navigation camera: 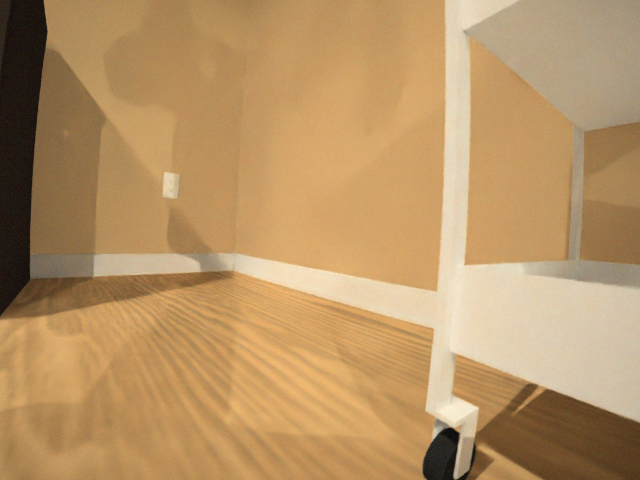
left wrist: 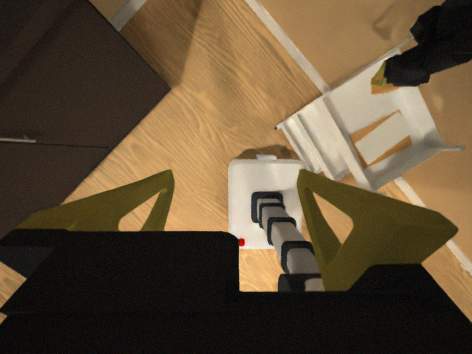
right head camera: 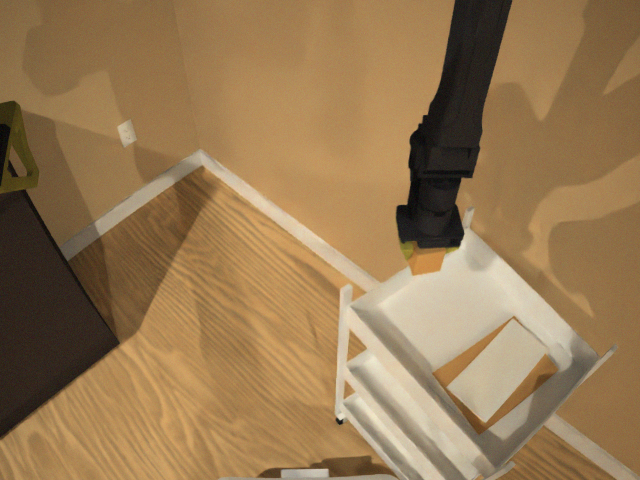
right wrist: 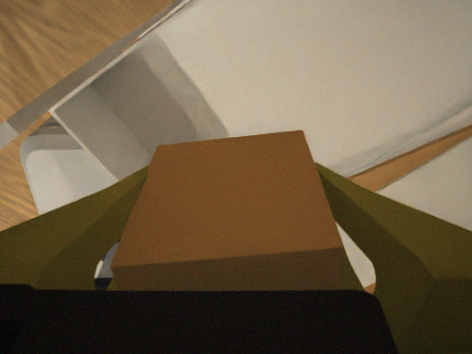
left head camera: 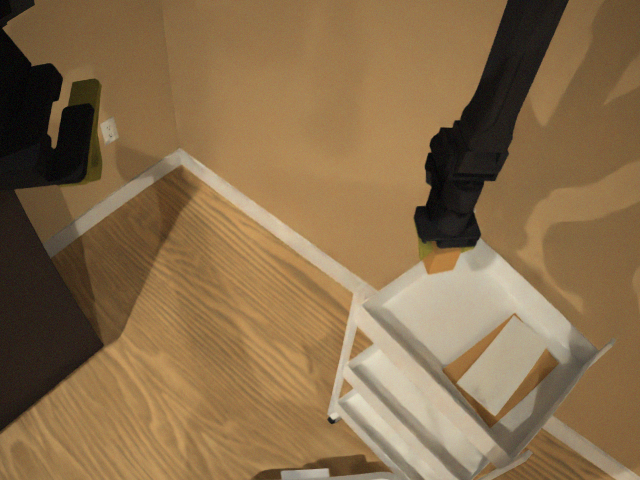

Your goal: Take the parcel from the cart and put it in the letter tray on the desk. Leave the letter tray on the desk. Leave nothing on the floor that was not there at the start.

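Frame: origin at the left arm's base, x back, y right, z up, level; millimetres.
Seen in the pictures: left gripper, between the fingertips: (left wrist: pixel 235 176) (left head camera: pixel 46 177); right gripper, between the fingertips: (left wrist: pixel 379 81) (right wrist: pixel 235 177).
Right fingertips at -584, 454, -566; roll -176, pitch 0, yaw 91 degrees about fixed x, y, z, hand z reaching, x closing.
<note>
Offsets run from my right fingertips to a thing's top centre, as dx, dy, dz.
The parcel @(+10, +1, +55) (left head camera: pixel 440 262) (right head camera: pixel 427 263) (left wrist: pixel 384 89) (right wrist: pixel 230 200) is a small orange-brown box. My right gripper (left head camera: pixel 445 250) (right head camera: pixel 429 249) is shut on it and holds it above the top tray of the white cart (left head camera: pixel 429 377) (right head camera: pixel 413 372) (left wrist: pixel 344 142) (navigation camera: pixel 454 180), near the tray's upper end in the head views. My left gripper (left wrist: pixel 235 176) is open and empty, away from the cart; part of it shows at the left edge of both head views. A dark brown furniture block (left head camera: pixel 41 320) (right head camera: pixel 46 320) (left wrist: pixel 85 85), possibly the desk, stands at the left. The letter tray does not show.
An orange-brown flat item with a white top @(+157, +175, -168) (left head camera: pixel 501 366) (right head camera: pixel 491 369) (left wrist: pixel 385 137) lies in the cart's top tray. Walls with a white baseboard (left head camera: pixel 268 222) (navigation camera: pixel 330 284) meet in a corner behind. My white base (left wrist: pixel 245 185) stands near the cart's lower shelves.
</note>
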